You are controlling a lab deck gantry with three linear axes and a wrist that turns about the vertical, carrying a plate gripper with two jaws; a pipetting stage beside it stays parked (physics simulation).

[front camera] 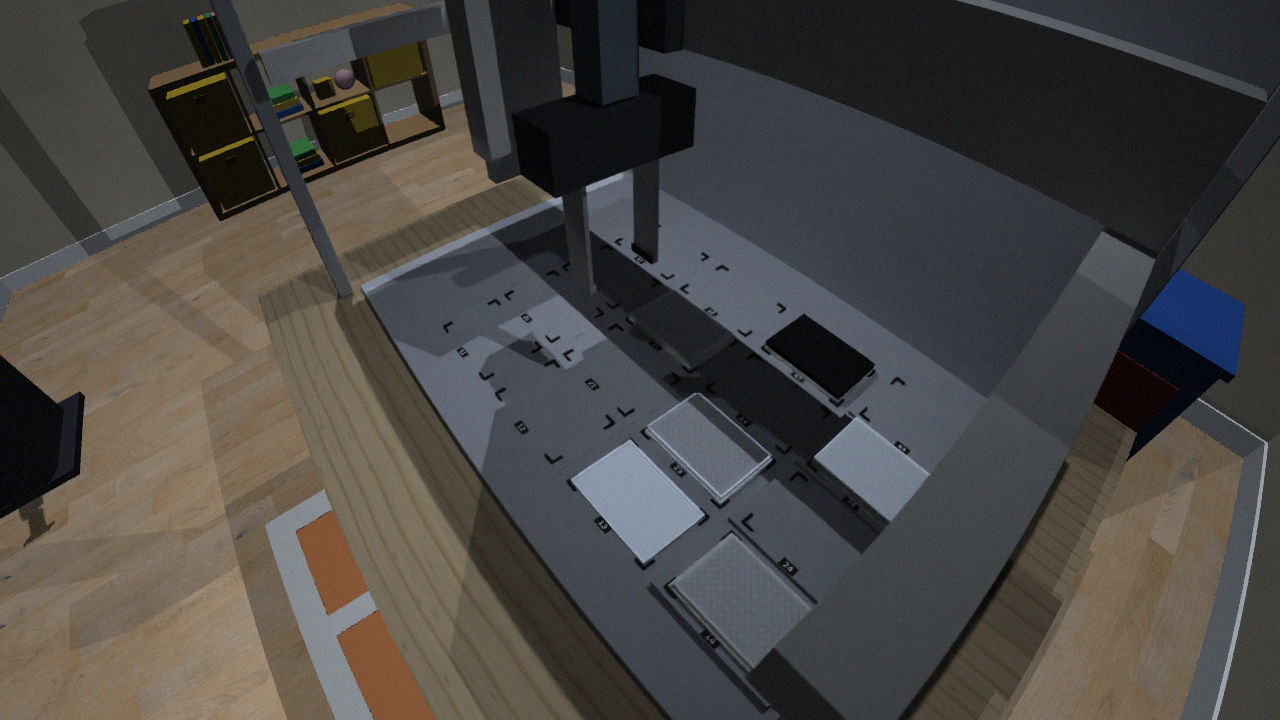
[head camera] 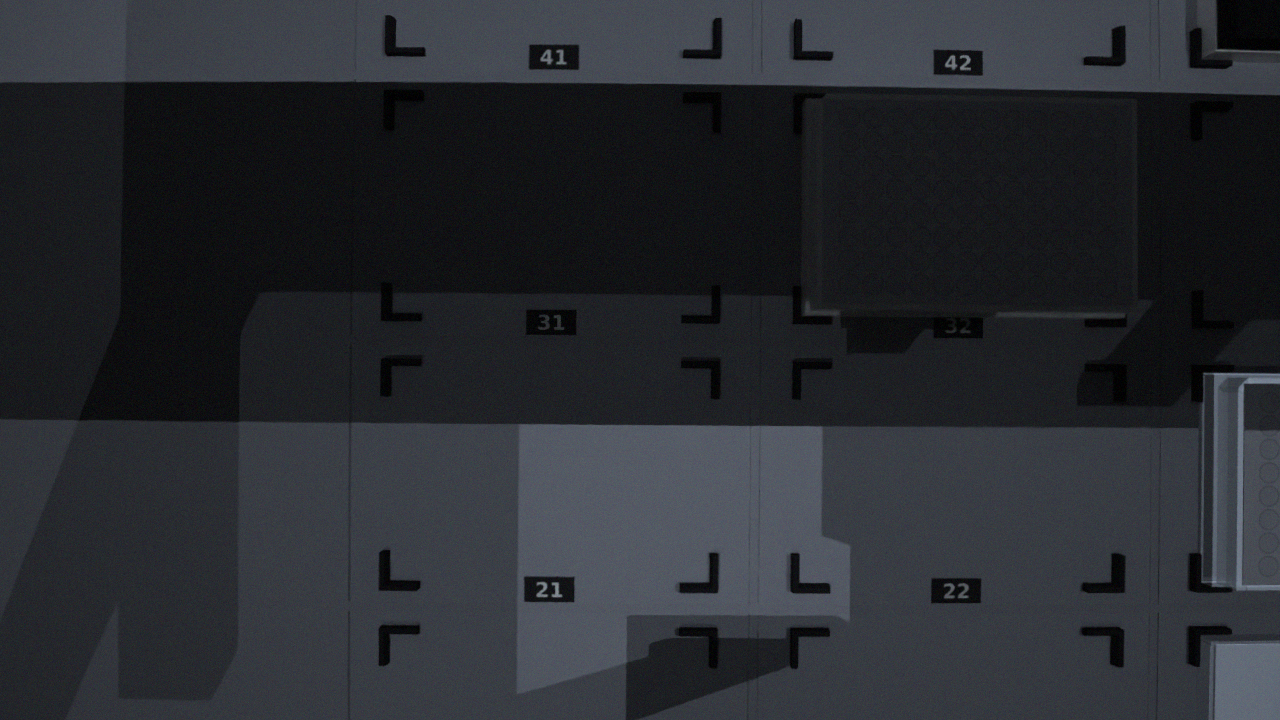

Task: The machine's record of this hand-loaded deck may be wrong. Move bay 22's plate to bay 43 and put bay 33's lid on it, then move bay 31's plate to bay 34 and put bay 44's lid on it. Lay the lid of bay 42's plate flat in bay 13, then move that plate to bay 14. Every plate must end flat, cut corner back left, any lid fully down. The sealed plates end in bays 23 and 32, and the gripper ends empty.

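Seen in the pictures: gripper, between the fingertips: (front camera: 615,270); robot's base, origin of its link: (front camera: 445,327).
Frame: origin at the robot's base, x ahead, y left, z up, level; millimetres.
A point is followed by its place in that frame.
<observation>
My gripper (front camera: 617,274) @(x 228, y 150, z 160 mm) is open with nothing between its jaws, above the deck near bay 31. A shaded plate (front camera: 682,331) @(x 241, y 247, z 14 mm) (head camera: 971,205) @(x 225, y 256, z 14 mm) lies flat in bay 32. A plate with a black lid (front camera: 819,356) @(x 395, y 356, z 17 mm) sits in bay 43; its edge shows in the head view (head camera: 1248,22) @(x 332, y 328, z 17 mm). A clear-topped plate (front camera: 708,445) @(x 397, y 145, z 14 mm) (head camera: 1266,488) @(x 341, y 148, z 14 mm) is in bay 23. A pale flat lid (front camera: 638,501) @(x 398, y 41, z 8 mm) (head camera: 1245,685) @(x 341, y 69, z 8 mm) lies in bay 13. A plate with wells (front camera: 742,595) @(x 547, y 44, z 29 mm) sits in bay 14. A white-topped plate (front camera: 872,465) @(x 546, y 256, z 31 mm) is in bay 34, partly hidden. Cut corners are too small to tell.
A grey beam (front camera: 984,501) @(x 623, y -16, z 400 mm) crosses the right foreground and hides part of the deck's right end. A dark grey column (front camera: 519,80) @(x 126, y 118, z 357 mm) stands behind the gripper at the left. A thin post (front camera: 295,170) @(x -207, y -97, z 227 mm) rises at the deck's left rear corner.
</observation>
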